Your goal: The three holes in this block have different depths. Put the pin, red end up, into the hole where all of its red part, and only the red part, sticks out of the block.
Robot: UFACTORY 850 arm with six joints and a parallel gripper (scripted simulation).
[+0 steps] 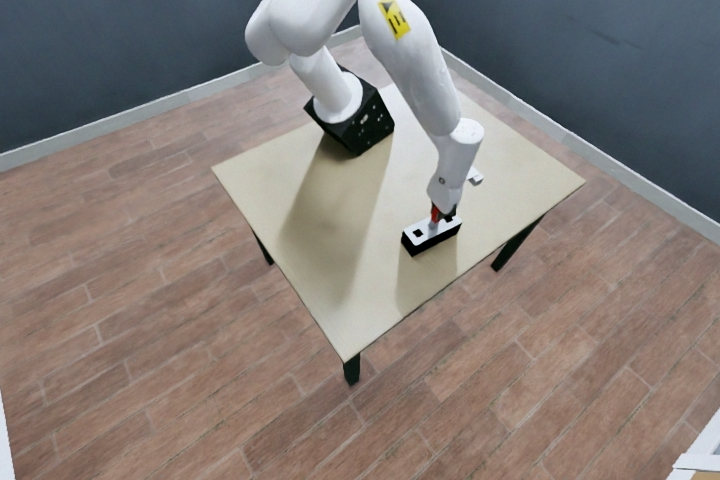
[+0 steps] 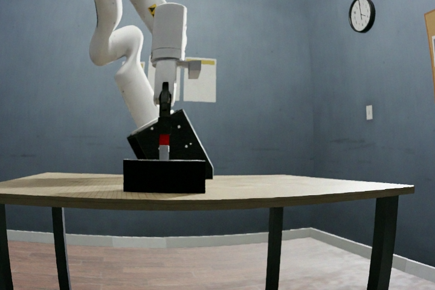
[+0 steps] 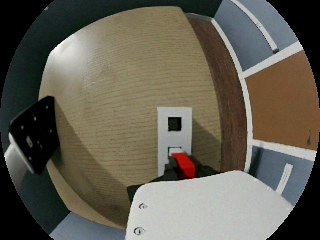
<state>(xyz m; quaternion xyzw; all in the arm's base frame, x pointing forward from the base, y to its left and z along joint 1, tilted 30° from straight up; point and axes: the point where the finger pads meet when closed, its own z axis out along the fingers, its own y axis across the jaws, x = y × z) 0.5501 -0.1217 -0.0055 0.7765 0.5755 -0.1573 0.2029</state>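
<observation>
My hand is 1 cm above the pin. The rest, counted from my hand: black block: 12 cm below.
</observation>
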